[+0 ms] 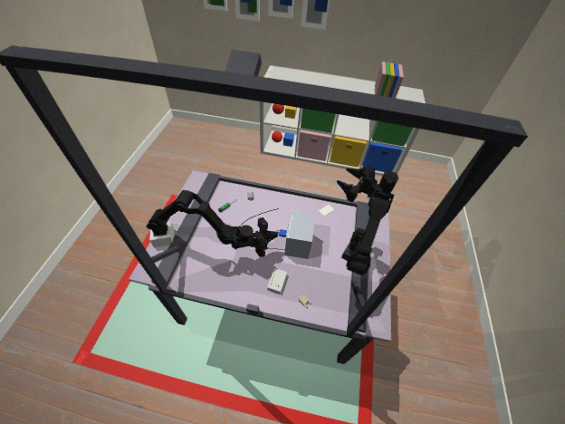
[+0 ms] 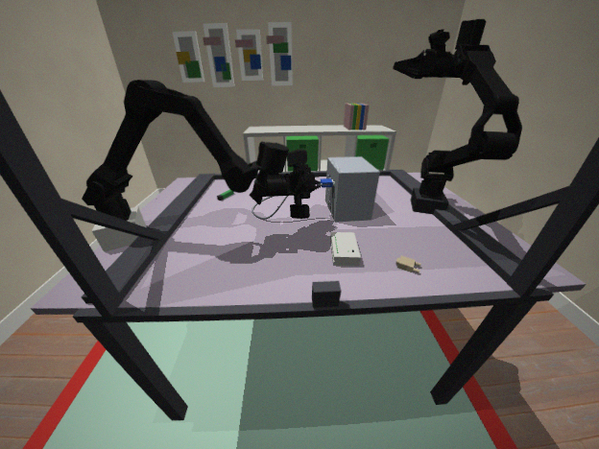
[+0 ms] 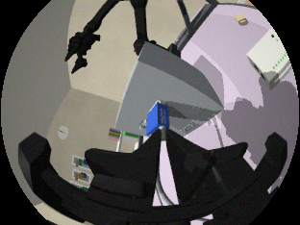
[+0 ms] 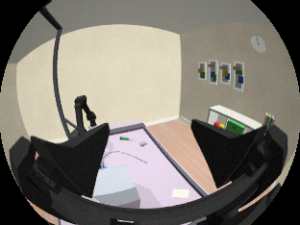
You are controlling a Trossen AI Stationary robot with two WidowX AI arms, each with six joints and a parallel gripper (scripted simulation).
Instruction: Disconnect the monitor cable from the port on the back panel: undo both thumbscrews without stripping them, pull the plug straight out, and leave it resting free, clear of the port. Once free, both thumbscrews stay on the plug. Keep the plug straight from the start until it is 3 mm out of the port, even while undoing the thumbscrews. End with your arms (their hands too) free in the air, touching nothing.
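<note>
The blue plug is 3 cm ahead of my left hand, 5 cm to the right of it and 1 cm below it. The rest, counted from my left hand: back panel 5 cm ahead, 8 cm to the right, 4 cm below; then grey box 4 cm ahead, 14 cm to the right, 4 cm below; then white device 17 cm behind, 5 cm to the right, 11 cm below.
</note>
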